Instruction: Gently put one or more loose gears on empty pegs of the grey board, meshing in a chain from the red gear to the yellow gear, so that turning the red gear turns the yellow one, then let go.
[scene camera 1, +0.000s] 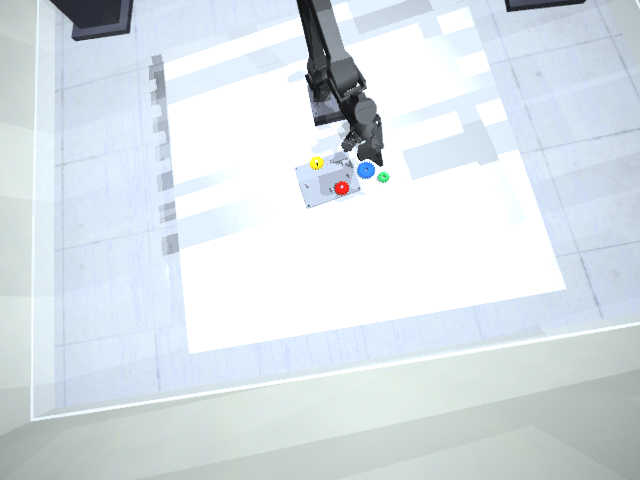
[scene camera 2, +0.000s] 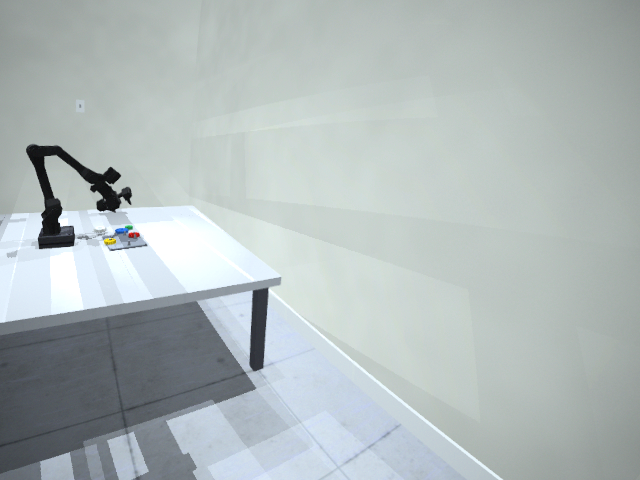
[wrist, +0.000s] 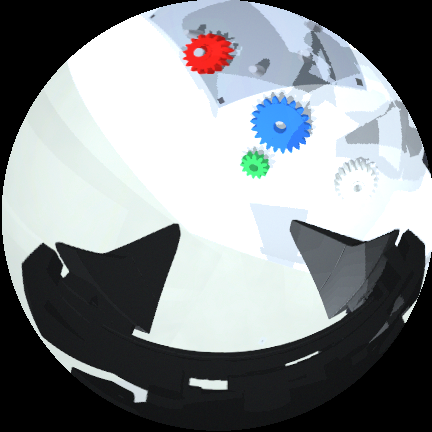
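Seen in the pictures: gripper, fingertip midpoint: (scene camera 1: 382, 157) (scene camera 2: 123, 208) (wrist: 236, 227); arm's base, origin of the base link: (scene camera 1: 321, 93) (scene camera 2: 51, 233).
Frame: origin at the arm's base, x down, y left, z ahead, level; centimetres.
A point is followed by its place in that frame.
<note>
The red gear (scene camera 1: 341, 188) @[x 3.0, y 5.5, z 36.5 cm] (scene camera 2: 134, 235) (wrist: 212, 52) @[x 3.3, y 6.2, z 34.9 cm] and yellow gear (scene camera 1: 316, 163) @[x 3.0, y -3.2, z 26.1 cm] (scene camera 2: 109, 241) @[x 3.3, y -5.2, z 25.4 cm] sit apart on the grey board (scene camera 1: 311, 198) @[x 4.8, y -5.7, z 38.9 cm] (scene camera 2: 118, 245) @[x 4.8, y -7.2, z 29.4 cm] (wrist: 280, 30). Empty pegs stand on the board, one peg (wrist: 257, 69) @[x 3.0, y 9.0, z 31.0 cm] near the red gear. The blue gear (scene camera 1: 370, 173) @[x 3.8, y 16.4, z 31.2 cm] (scene camera 2: 122, 230) @[x 3.9, y 13.5, z 29.9 cm] (wrist: 270, 112) @[x 3.9, y 13.5, z 30.4 cm] lies flat off the board's edge, beside the small green gear (scene camera 1: 383, 177) @[x 3.8, y 20.8, z 33.5 cm] (scene camera 2: 128, 227) @[x 4.0, y 19.1, z 32.6 cm] (wrist: 260, 161) @[x 3.9, y 20.0, z 31.6 cm]. A white gear (scene camera 2: 99, 228) @[x 4.1, y 18.8, z 18.0 cm] (wrist: 356, 175) @[x 4.1, y 18.3, z 19.1 cm] lies loose nearer the arm. My gripper (scene camera 1: 363, 155) (scene camera 2: 120, 206) @[x -6.6, y 18.8, z 30.6 cm] (wrist: 236, 227) @[x -6.6, y 18.8, z 30.6 cm] is wide open and empty, above the table near the loose gears.
The arm's base (scene camera 2: 56, 238) @[x 1.2, y -4.4, z 2.8 cm] stands on the white table (scene camera 1: 361, 268) @[x 5.6, y 11.1, z 65.4 cm] (scene camera 2: 196, 258) @[x 5.6, y -26.7, z 63.0 cm], behind the board. The arm covers part of the table in scene camera 1. Shadows of the arm fall on the board and around it.
</note>
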